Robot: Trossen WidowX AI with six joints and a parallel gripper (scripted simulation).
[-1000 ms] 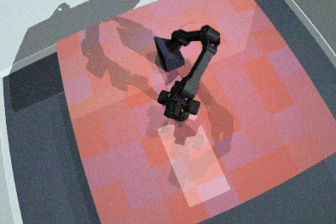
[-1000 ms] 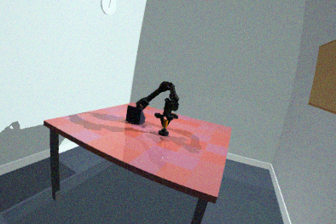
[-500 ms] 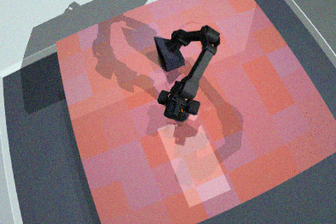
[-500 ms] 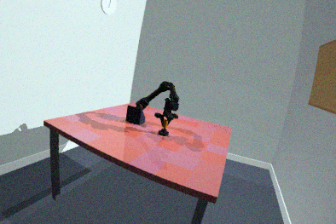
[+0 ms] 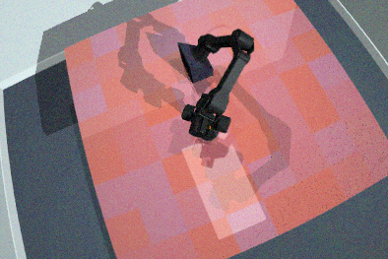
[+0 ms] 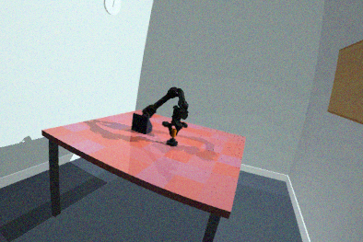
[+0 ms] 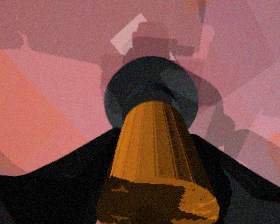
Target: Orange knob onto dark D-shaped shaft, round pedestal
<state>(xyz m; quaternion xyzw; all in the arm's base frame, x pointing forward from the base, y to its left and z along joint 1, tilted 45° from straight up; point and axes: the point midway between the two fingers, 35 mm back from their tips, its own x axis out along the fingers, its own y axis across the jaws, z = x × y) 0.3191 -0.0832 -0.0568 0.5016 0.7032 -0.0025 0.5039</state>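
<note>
Right now my gripper tip is 40 mm above the round dark pedestal. From my gripper tip the other things lie so: orange knob 20 mm above.
</note>
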